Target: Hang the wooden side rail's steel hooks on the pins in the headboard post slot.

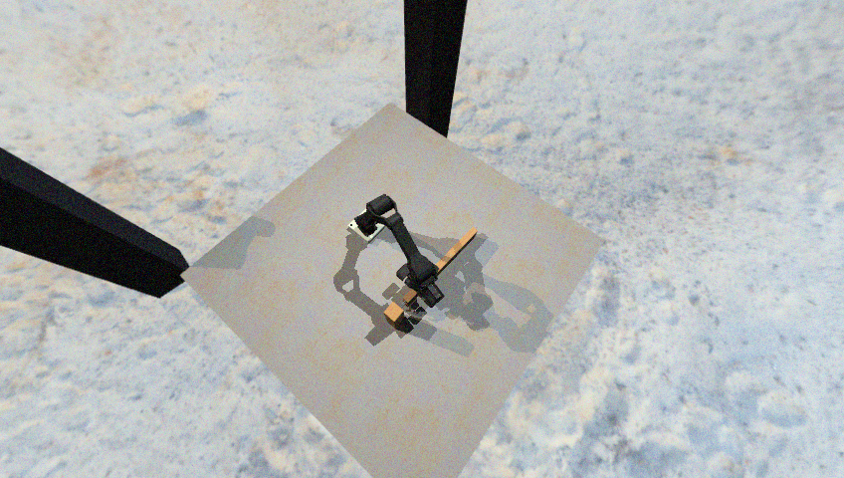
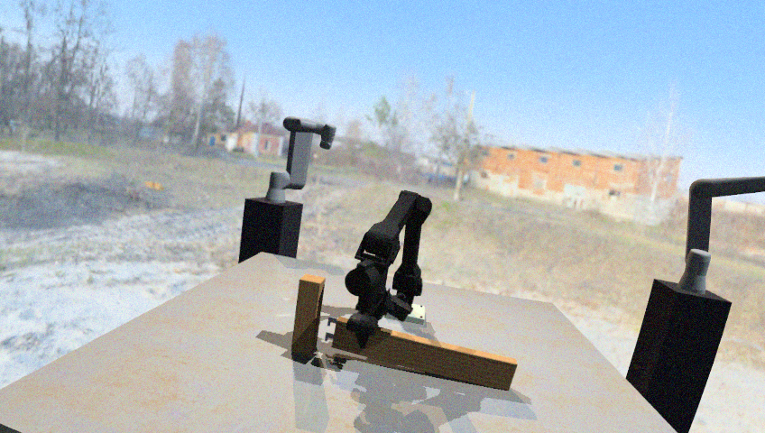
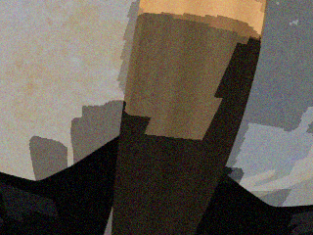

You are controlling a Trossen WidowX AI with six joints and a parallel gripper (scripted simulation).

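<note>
My gripper tip is now 140 mm to the left of the headboard post, 50 mm below it and 30 mm short of it.
</note>
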